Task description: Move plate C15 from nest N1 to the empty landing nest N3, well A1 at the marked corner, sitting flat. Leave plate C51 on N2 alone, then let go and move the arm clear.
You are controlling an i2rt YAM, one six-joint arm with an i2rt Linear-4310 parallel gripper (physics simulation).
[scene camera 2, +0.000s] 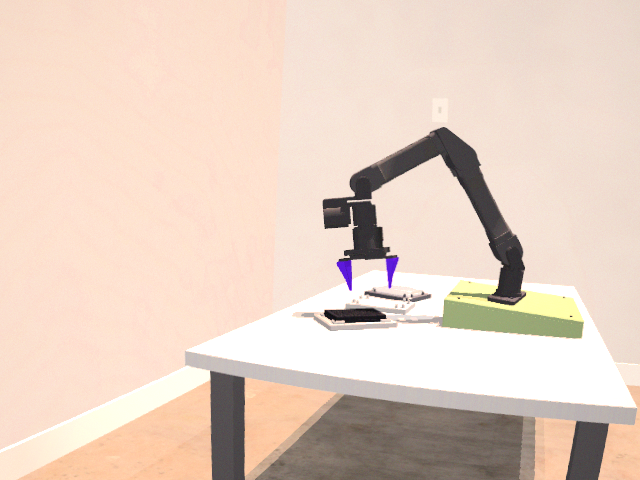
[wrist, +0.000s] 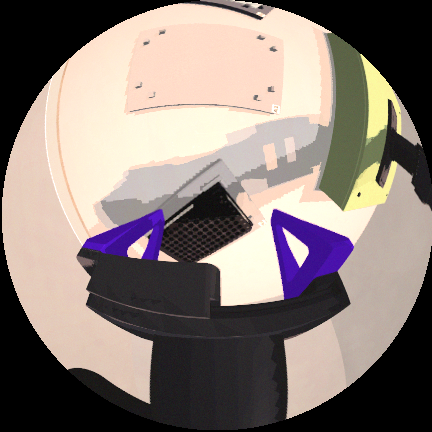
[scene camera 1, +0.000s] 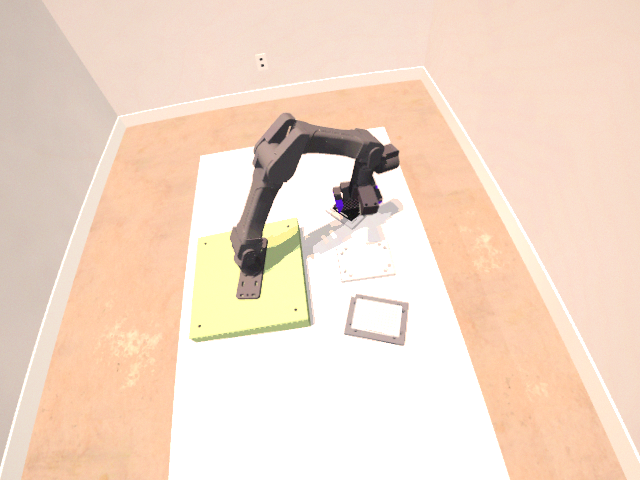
Scene:
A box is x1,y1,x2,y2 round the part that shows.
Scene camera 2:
gripper: [337,225,398,290]
black perforated plate: [323,308,386,322]
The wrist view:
gripper: [76,208,352,429]
black perforated plate: [147,181,252,261]
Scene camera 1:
framed white plate: [352,299,401,336]

